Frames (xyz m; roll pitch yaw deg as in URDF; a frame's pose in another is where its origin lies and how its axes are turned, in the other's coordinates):
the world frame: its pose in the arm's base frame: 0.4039 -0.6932 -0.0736 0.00 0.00 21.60
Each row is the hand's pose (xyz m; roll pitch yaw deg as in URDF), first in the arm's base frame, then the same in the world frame.
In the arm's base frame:
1: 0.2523 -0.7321 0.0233 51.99 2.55 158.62
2: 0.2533 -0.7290 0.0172 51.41 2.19 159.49
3: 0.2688 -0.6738 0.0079 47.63 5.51 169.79
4: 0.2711 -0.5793 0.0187 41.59 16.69 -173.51
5: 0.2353 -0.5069 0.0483 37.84 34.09 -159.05
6: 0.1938 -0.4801 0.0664 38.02 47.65 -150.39
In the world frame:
1: -0.1553 0.0196 0.0969 51.99 2.55 137.02
2: -0.1532 0.0222 0.0908 51.41 2.19 137.89
3: -0.1185 0.0678 0.0815 47.63 5.51 148.19
4: -0.0815 0.1548 0.0923 41.59 16.69 164.89
5: -0.0882 0.2353 0.1219 37.84 34.09 179.35
6: -0.1169 0.2755 0.1400 38.02 47.65 -171.99

